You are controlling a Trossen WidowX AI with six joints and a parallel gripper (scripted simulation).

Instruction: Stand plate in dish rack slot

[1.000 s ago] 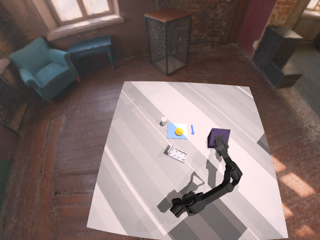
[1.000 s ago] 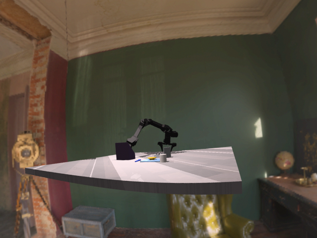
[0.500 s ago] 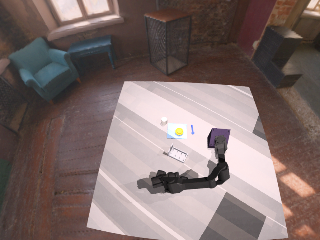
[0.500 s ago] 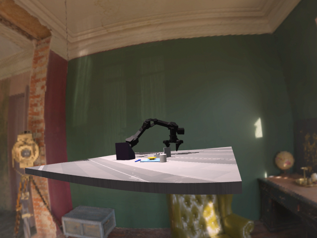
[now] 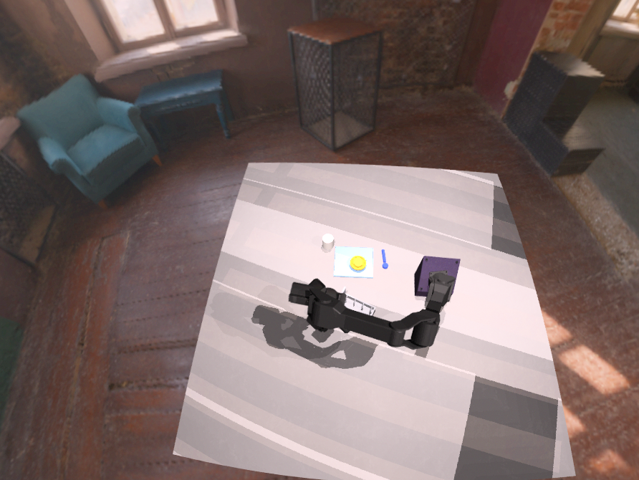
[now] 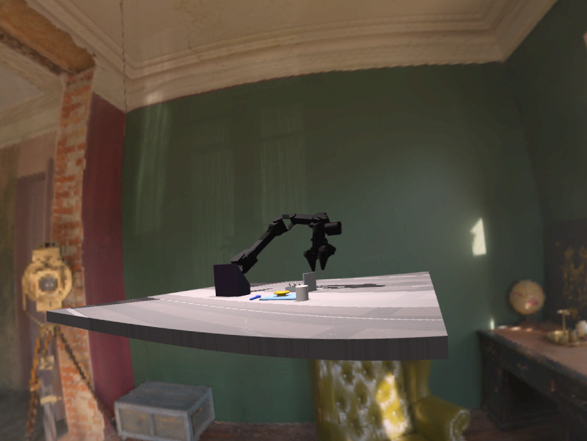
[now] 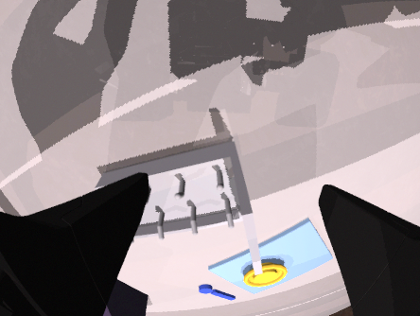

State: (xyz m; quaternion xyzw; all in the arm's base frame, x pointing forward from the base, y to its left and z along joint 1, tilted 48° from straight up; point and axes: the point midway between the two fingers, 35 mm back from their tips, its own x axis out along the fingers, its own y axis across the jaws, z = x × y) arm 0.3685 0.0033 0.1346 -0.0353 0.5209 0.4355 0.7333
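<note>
The yellow plate is 210 mm to the right of my gripper tip, 100 mm behind it and 70 mm below it. The rest, counted from my gripper tip: grey dish rack 80 mm behind, 60 mm below, 20 mm to the right; then light blue mat 220 mm to the right, 80 mm below, 80 mm behind; then white cup 300 mm to the right, 60 mm below, 10 mm ahead.
</note>
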